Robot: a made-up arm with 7 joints. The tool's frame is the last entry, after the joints.
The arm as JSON. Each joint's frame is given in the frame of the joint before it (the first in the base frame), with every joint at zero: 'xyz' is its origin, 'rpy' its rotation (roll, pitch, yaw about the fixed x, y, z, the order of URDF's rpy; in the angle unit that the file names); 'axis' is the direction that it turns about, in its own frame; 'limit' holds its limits. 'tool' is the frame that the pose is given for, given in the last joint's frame.
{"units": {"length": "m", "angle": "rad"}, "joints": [
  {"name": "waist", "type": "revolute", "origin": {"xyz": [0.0, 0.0, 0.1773], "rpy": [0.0, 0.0, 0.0]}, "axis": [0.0, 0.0, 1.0], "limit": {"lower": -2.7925, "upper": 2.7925}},
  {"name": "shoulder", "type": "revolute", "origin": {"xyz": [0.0, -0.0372, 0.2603], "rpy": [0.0, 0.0, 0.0]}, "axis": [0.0, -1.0, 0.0], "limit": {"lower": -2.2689, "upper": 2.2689}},
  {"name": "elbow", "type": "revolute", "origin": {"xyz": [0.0, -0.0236, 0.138], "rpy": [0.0, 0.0, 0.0]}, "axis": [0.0, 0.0, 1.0], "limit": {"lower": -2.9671, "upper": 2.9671}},
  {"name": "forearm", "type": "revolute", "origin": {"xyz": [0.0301, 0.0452, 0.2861], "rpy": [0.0, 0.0, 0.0]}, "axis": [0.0, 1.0, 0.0], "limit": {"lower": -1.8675, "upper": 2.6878}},
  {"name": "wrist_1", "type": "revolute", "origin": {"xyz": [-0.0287, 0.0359, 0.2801], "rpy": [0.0, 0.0, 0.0]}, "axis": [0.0, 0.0, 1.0], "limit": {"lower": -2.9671, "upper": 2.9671}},
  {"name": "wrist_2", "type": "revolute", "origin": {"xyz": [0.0, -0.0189, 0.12], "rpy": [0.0, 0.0, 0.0]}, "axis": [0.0, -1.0, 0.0], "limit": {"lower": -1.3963, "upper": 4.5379}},
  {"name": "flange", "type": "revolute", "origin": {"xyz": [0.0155, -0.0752, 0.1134], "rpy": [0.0, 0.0, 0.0]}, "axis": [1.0, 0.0, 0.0], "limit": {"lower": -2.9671, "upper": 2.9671}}
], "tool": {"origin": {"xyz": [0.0, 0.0, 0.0], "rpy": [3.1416, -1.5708, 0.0]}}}
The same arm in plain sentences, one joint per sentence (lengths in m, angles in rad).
The arm has seven revolute joints in a row. What follows holds with every joint at zero, and every direction is one of the base frame's.
The first joint sits 0.1773 m along +z from the base frame's origin and turns about +z, from -2.7925 to 2.7925 rad.
The second joint sits 0.0372 m along -y and 0.2603 m along +z from the first joint and turns about -y, from -2.2689 to 2.2689 rad.
The third joint sits 0.0236 m along -y and 0.1380 m along +z from the second joint and turns about +z, from -2.9671 to 2.9671 rad.
The fourth joint sits 0.0301 m along +x and 0.0452 m along +y and 0.2861 m along +z from the third joint and turns about +y, from -1.8675 to 2.6878 rad.
The fifth joint sits 0.0287 m along -x and 0.0359 m along +y and 0.2801 m along +z from the fourth joint and turns about +z, from -2.9671 to 2.9671 rad.
The sixth joint sits 0.0189 m along -y and 0.1200 m along +z from the fifth joint and turns about -y, from -1.3963 to 4.5379 rad.
The seventh joint sits 0.0155 m along +x and 0.0752 m along -y and 0.1134 m along +z from the sixth joint and turns about +x, from -2.9671 to 2.9671 rad.
The tool frame, which is the frame that the pose is given for, sits at the same point as the seventh joint; its axes are the base frame's turned by roll -3.1416, pitch -1.5708 and yaw 0.0000 rad (as in URDF: about the fixed x, then y, then z).

